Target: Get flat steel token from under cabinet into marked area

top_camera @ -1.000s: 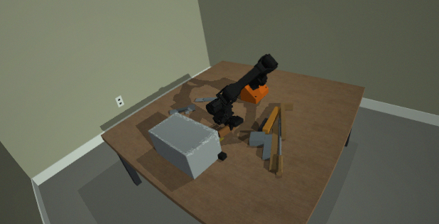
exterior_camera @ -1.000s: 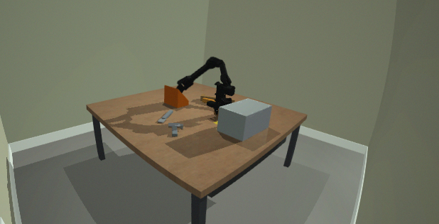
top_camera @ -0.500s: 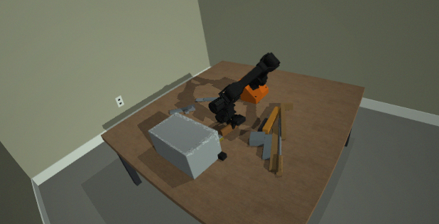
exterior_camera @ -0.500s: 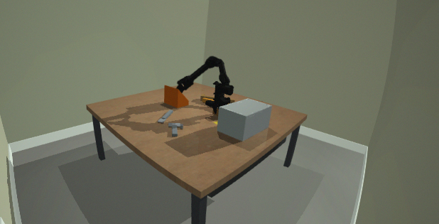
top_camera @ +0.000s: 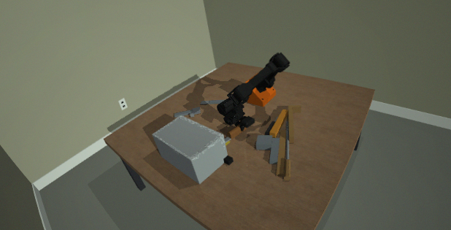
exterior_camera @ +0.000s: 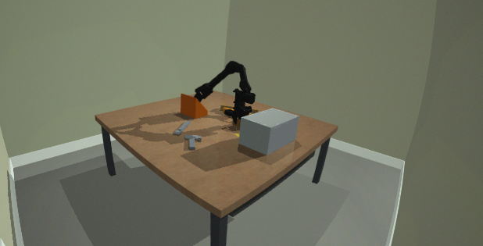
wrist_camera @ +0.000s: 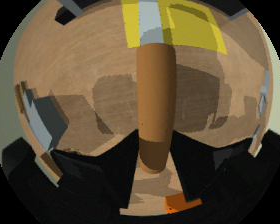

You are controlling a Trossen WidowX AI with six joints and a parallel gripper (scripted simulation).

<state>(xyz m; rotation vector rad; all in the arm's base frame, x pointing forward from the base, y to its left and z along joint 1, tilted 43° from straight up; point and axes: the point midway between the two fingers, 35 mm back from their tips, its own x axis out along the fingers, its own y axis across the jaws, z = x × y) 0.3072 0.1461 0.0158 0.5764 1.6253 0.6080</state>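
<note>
Right now the orange bar is 16 cm behind my gripper tip, 14 cm to the left of it and 1 cm above it. Round my gripper tip: grey block 1 cm ahead, 18 cm to the left, 1 cm above; then wooden stick 28 cm to the left; then grey t-piece 6 cm ahead, 39 cm to the right.
</note>
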